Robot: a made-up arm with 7 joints.
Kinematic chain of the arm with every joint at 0, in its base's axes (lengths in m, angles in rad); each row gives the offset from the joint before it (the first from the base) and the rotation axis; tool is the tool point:
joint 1: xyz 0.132 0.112 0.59 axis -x
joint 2: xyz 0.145 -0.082 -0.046 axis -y
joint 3: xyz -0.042 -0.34 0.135 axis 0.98 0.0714 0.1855
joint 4: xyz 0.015 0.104 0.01 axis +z
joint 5: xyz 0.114 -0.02 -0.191 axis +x
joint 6: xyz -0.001 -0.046 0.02 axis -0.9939 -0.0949 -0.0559
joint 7: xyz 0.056 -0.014 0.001 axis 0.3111 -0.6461 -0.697
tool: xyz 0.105 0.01 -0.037
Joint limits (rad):
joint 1: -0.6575..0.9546
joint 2: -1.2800..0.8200
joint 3: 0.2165..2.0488
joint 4: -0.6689..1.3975
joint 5: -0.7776..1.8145
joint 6: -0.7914..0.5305
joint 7: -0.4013..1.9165
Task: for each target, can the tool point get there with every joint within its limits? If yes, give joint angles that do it. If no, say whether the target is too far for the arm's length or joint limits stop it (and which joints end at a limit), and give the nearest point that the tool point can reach.
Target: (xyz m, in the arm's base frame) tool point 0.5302 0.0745 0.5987
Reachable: yes | joints 0.4923 -1.0055 1.4979 0.3841 1.1862 -0.4287 1.5879
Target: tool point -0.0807 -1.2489 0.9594
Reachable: no: too far | nearest point 0.1008 -0.5237 0.7626 | short by 0.773 m
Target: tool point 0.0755 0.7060 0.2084
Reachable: no: joint limits stop it (at a limit: joint 1, joint 2, joint 3) | nearest point 0.2201 0.1844 0.3344 | short by 0.556 m
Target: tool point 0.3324 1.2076 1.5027
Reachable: no: too far | nearest point 0.2996 0.3948 1.1489 | short by 0.887 m
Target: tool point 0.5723 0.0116 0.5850
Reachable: yes | joints 0.0973 -0.8726 1.1314 0.6885 -0.0480 0.4007 -0.1797
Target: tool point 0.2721 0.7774 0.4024
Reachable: no: joint limits stop it (at a limit: joint 1, joint 4, joint 5) | nearest point 0.2739 0.3365 0.7128 | short by 0.539 m
